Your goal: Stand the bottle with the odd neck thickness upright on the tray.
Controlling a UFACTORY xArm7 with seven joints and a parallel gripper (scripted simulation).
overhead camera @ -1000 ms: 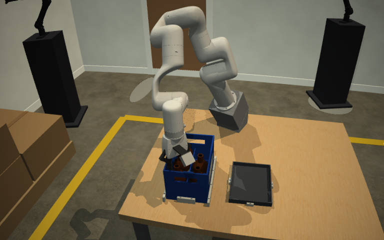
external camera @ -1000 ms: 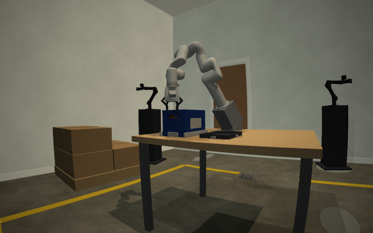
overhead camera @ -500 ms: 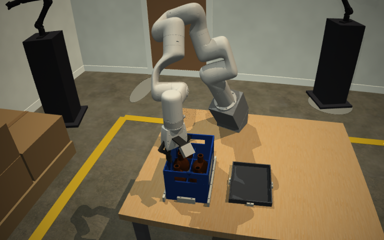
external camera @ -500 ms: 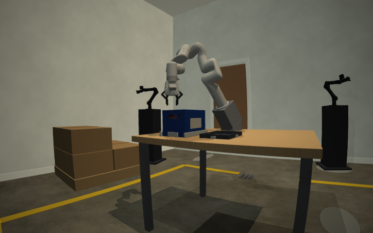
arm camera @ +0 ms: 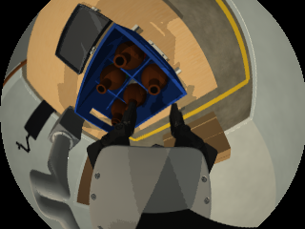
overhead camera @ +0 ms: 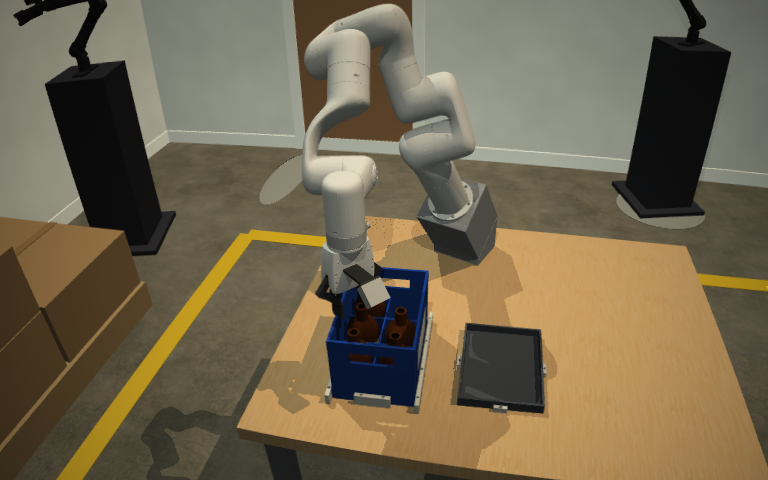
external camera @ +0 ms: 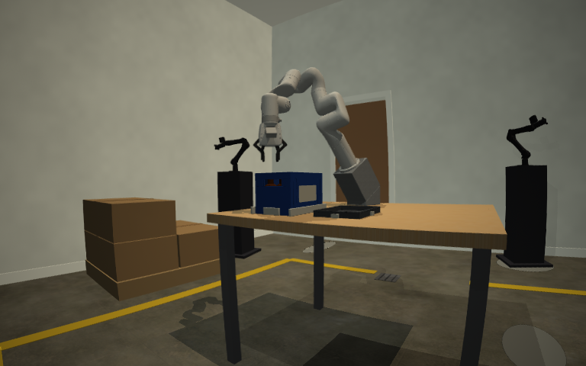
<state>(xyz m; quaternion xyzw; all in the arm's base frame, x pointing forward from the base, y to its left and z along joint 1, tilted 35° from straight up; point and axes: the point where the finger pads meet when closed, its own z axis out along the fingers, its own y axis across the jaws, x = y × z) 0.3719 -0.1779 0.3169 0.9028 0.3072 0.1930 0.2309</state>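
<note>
The blue crate lies 70 mm behind my hand, 60 mm to the left of it and 160 mm below it. Round my hand: brown bottle 170 mm behind, 40 mm to the left, 160 mm below; glass bottle 80 mm behind, 20 mm to the left, 160 mm below; dark tray 20 mm behind, 340 mm to the left, 230 mm below.
</note>
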